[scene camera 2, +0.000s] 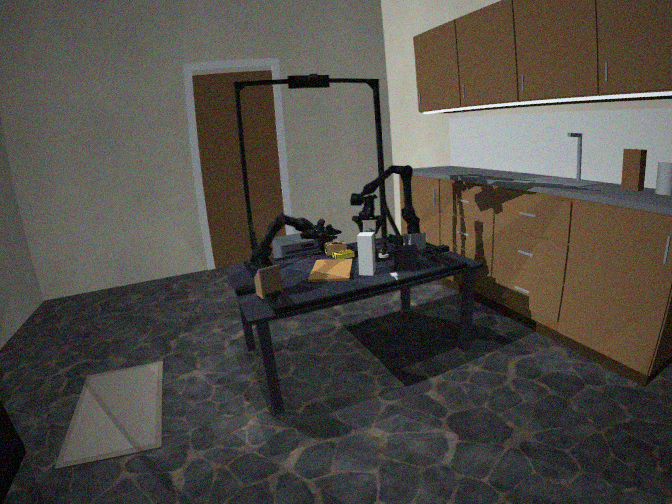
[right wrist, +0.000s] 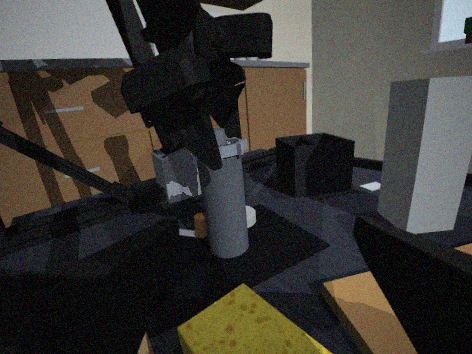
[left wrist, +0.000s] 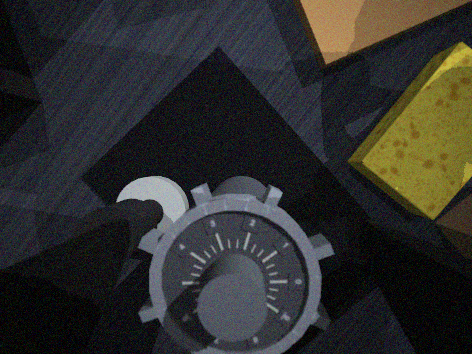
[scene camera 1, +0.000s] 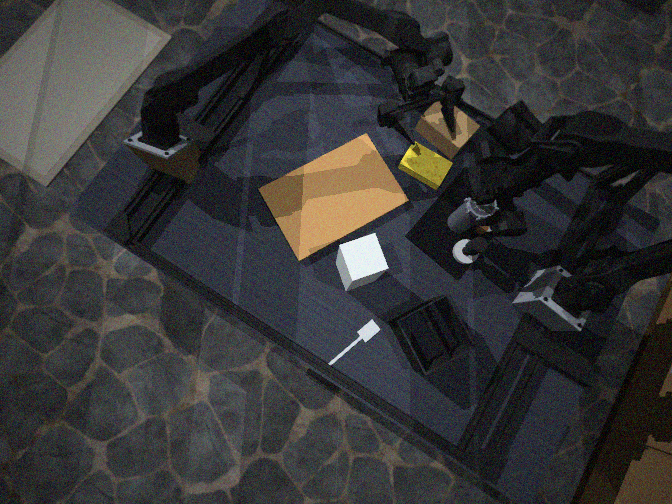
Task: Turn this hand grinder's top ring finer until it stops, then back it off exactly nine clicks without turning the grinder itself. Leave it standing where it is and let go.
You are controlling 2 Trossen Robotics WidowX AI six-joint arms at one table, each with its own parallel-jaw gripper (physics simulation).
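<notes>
The grey hand grinder stands upright on a black mat. In the left wrist view I look straight down on its notched top ring and numbered dial. My left gripper is open, with its fingers spread beside the grinder's top and nothing between them. My right gripper is open and empty, hovering at the back above a brown block. A white disc and a small brown cylinder lie by the grinder's foot.
An orange board lies mid-table. A yellow sponge lies behind the mat. A tall white box, a black bin and a white spatula stand nearer the front edge.
</notes>
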